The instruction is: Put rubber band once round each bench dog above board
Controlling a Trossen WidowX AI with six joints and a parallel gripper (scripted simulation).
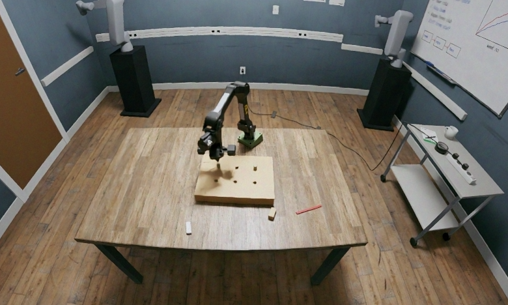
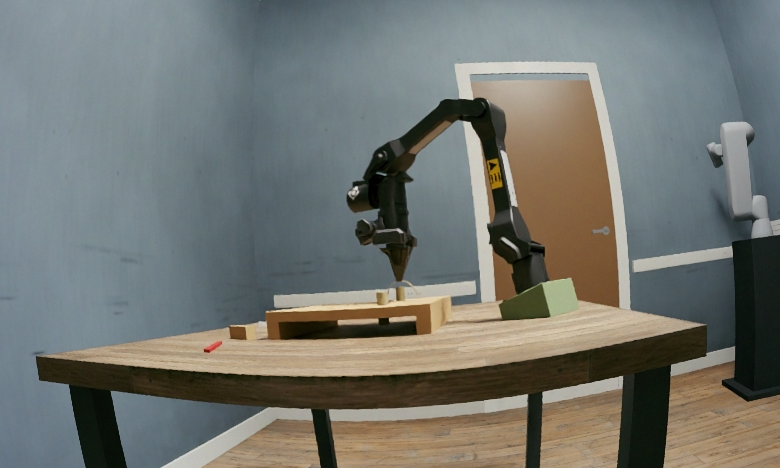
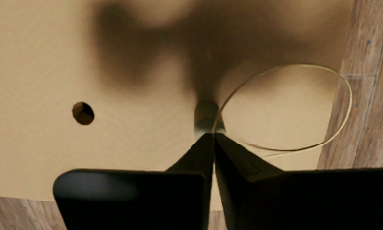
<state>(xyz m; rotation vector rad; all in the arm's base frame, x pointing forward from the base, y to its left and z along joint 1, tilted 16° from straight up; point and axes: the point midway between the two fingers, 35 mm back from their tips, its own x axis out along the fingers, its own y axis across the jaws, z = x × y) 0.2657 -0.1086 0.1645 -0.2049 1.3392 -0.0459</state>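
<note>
Now: the tan board 40 mm ahead of my hand, 100 mm to the left of it and 90 mm below it. From my hand the other things lie so: wooden block 220 mm ahead, 300 mm to the left, 110 mm below; then white piece 350 mm ahead, 70 mm to the right, 120 mm below; then red stick 180 mm ahead, 480 mm to the left, 120 mm below.
</note>
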